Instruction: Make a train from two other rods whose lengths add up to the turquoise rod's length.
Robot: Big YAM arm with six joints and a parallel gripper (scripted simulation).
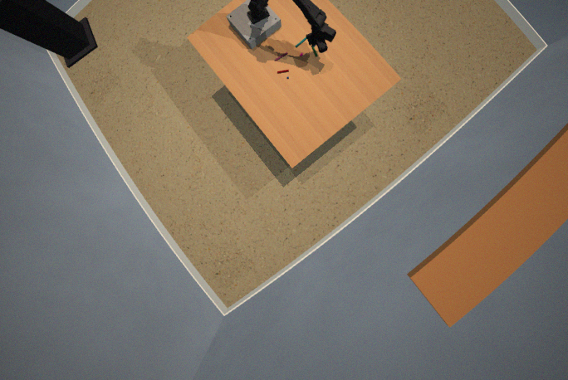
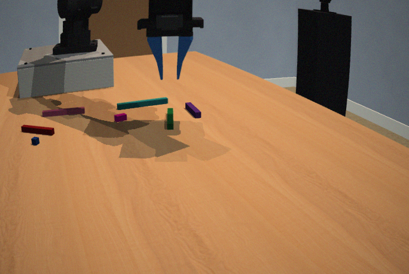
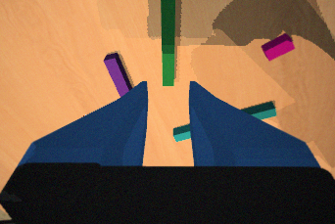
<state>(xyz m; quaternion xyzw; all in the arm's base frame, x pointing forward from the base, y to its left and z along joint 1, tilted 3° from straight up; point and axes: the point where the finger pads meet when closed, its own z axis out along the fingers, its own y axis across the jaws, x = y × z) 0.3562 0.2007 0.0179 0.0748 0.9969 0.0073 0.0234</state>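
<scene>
Right now my hand is 70 mm above the green rod. Also, from my hand: turquoise rod: 90 mm behind, 70 mm below, 40 mm to the right; then magenta rod: 80 mm to the right, 70 mm below, 20 mm behind; then purple rod: 70 mm below, 50 mm to the left, 40 mm behind.
</scene>
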